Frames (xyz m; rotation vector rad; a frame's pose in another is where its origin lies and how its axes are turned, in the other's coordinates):
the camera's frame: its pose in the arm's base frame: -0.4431 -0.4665 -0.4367 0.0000 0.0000 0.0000
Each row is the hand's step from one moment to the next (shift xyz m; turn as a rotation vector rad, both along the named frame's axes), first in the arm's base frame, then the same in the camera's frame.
Working: the arm's base frame: its pose in the camera's frame: 0.4431 0.4665 0.4367 0.0000 0.0000 0.0000

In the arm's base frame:
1: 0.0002 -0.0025 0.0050 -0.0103 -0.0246 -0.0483
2: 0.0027 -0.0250 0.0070 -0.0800 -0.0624 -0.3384
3: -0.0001 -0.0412 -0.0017 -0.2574 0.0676 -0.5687
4: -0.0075 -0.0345 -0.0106 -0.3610 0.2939 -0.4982
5: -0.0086 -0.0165 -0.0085 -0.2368 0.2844 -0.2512
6: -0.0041 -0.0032 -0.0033 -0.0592 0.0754 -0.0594
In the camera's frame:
1: 0.0002 -0.0025 0.0050 -0.0103 -0.0246 -0.0483
2: 0.0027 -0.0250 0.0070 -0.0800 -0.0624 -0.3384
3: -0.0001 -0.0412 -0.0017 -0.2574 0.0676 -0.5687
4: -0.0075 -0.0345 -0.0106 -0.3610 0.2939 -0.4982
5: -0.0086 -0.0165 -0.0085 -0.2368 0.2844 -0.2512
6: -0.0041 -0.0032 -0.0033 -0.0592 0.0754 -0.0594

